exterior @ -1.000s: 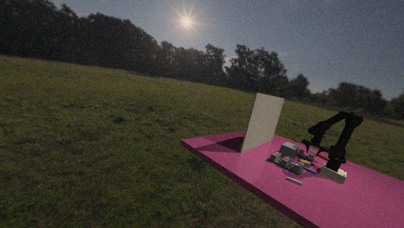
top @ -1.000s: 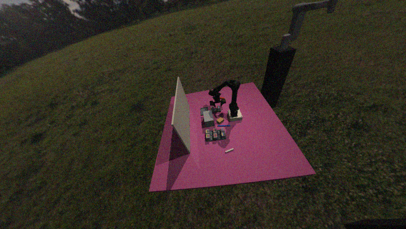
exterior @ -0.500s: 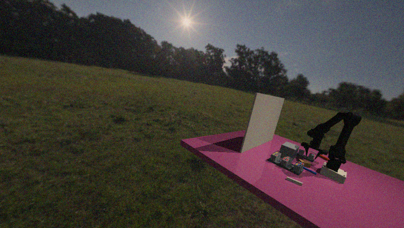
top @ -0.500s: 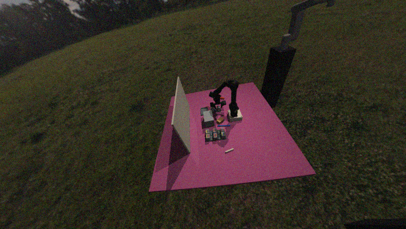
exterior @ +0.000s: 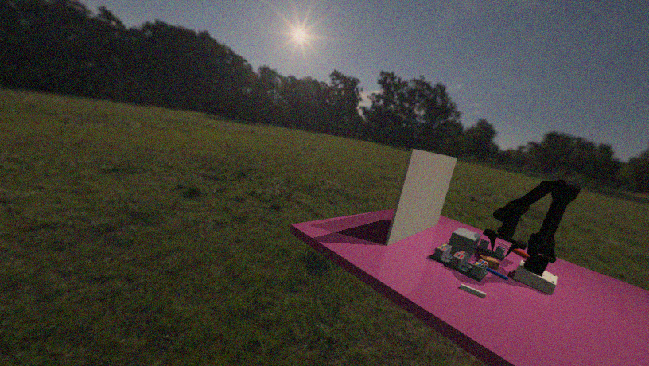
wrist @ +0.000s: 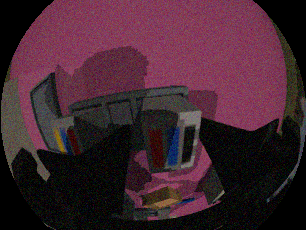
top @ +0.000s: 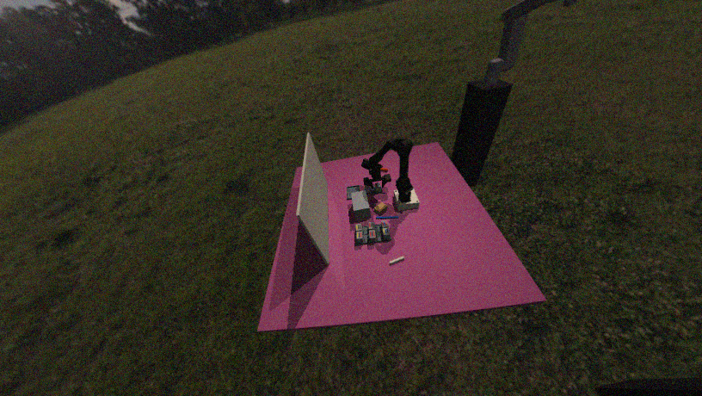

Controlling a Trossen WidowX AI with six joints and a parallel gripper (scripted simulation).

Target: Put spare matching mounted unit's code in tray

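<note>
The grey tray is 18 cm ahead of my gripper tip, 3 cm to the right of it and 1 cm below it. From my gripper tip the other things lie so: grey mounted unit: 14 cm ahead, 16 cm to the left, 3 cm above; then blue pen: 26 cm to the left, 1 cm below; then white panel: 38 cm ahead, 16 cm to the left, 21 cm above.
</note>
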